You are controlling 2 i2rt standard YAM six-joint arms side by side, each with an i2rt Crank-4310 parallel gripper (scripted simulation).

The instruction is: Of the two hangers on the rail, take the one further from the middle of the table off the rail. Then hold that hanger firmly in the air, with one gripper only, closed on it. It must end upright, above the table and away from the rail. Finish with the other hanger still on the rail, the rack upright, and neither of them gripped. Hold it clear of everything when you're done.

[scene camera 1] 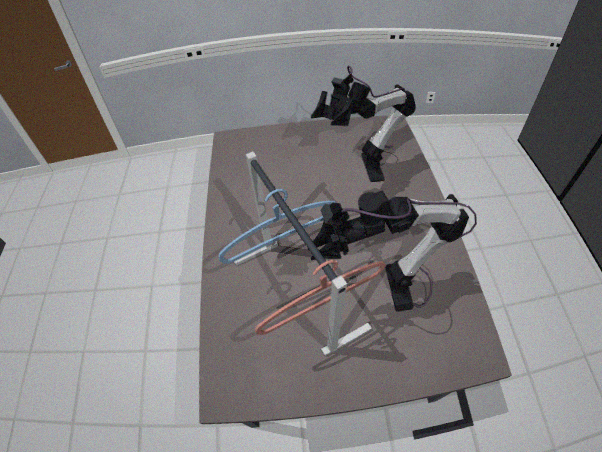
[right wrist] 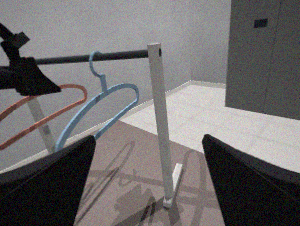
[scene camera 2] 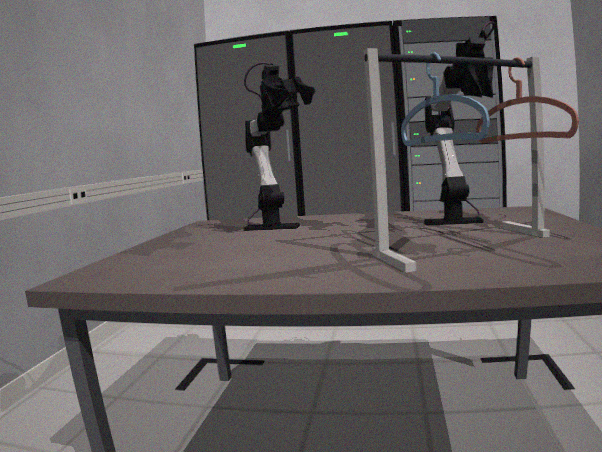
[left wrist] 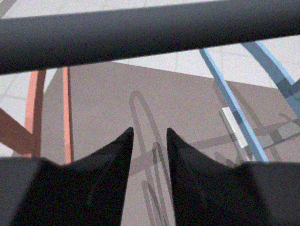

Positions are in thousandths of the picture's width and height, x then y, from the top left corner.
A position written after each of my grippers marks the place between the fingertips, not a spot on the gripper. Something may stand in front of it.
Scene:
my right gripper: scene camera 1 532, 267; right wrist 495, 608; scene camera 2 502, 200; not seen in the left wrist view (out of frame)

